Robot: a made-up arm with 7 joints. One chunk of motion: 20 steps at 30 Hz.
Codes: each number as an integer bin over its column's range. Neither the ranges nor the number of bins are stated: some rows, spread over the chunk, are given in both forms.
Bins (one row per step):
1: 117 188 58 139 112 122
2: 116 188 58 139 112 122
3: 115 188 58 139 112 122
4: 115 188 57 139 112 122
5: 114 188 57 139 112 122
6: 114 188 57 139 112 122
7: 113 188 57 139 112 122
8: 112 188 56 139 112 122
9: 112 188 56 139 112 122
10: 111 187 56 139 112 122
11: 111 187 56 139 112 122
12: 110 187 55 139 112 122
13: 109 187 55 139 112 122
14: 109 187 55 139 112 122
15: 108 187 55 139 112 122
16: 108 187 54 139 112 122
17: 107 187 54 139 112 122
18: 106 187 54 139 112 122
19: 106 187 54 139 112 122
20: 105 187 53 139 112 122
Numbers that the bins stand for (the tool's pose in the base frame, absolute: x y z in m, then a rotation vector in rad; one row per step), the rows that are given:
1: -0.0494 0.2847 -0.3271 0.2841 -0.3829 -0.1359
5: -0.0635 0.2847 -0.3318 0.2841 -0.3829 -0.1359
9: -0.0729 0.2847 -0.3365 0.2841 -0.3829 -0.1359
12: -0.0824 0.2800 -0.3412 0.2841 -0.3829 -0.1359
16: -0.0918 0.2800 -0.3459 0.2841 -0.3829 -0.1359
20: -0.1059 0.2800 -0.3506 0.2841 -0.3829 -0.1359
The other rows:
2: -0.0541 0.2847 -0.3271 0.2841 -0.3829 -0.1359
3: -0.0588 0.2847 -0.3271 0.2841 -0.3829 -0.1359
4: -0.0588 0.2847 -0.3318 0.2841 -0.3829 -0.1359
6: -0.0635 0.2847 -0.3318 0.2841 -0.3829 -0.1359
7: -0.0682 0.2847 -0.3318 0.2841 -0.3829 -0.1359
8: -0.0729 0.2847 -0.3365 0.2841 -0.3829 -0.1359
10: -0.0776 0.2800 -0.3365 0.2841 -0.3829 -0.1359
11: -0.0776 0.2800 -0.3365 0.2841 -0.3829 -0.1359
13: -0.0871 0.2800 -0.3412 0.2841 -0.3829 -0.1359
14: -0.0871 0.2800 -0.3412 0.2841 -0.3829 -0.1359
15: -0.0918 0.2800 -0.3412 0.2841 -0.3829 -0.1359
17: -0.0965 0.2800 -0.3459 0.2841 -0.3829 -0.1359
18: -0.1012 0.2800 -0.3459 0.2841 -0.3829 -0.1359
19: -0.1012 0.2800 -0.3459 0.2841 -0.3829 -0.1359

